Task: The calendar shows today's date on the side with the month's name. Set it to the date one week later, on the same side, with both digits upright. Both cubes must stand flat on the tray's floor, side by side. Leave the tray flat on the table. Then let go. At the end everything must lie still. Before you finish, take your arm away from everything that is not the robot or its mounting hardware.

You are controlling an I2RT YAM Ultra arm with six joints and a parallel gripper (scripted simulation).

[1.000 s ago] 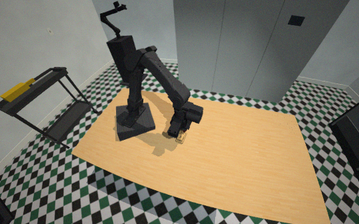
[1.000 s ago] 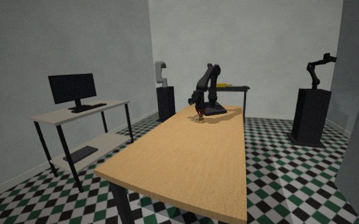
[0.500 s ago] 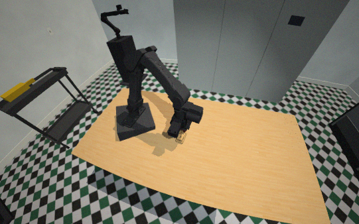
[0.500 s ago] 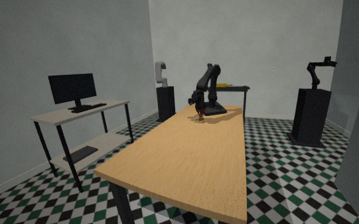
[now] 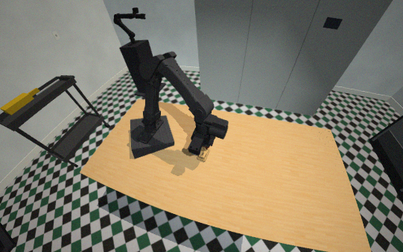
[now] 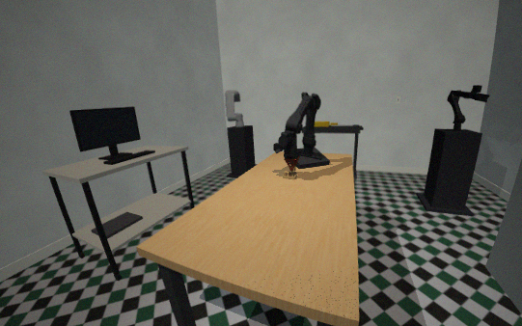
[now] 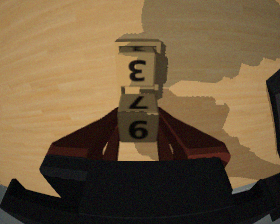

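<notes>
Right now the wooden cube is right at my hand. Also, from my hand: wooden tray: 50 mm below, 20 mm to the right.
</notes>
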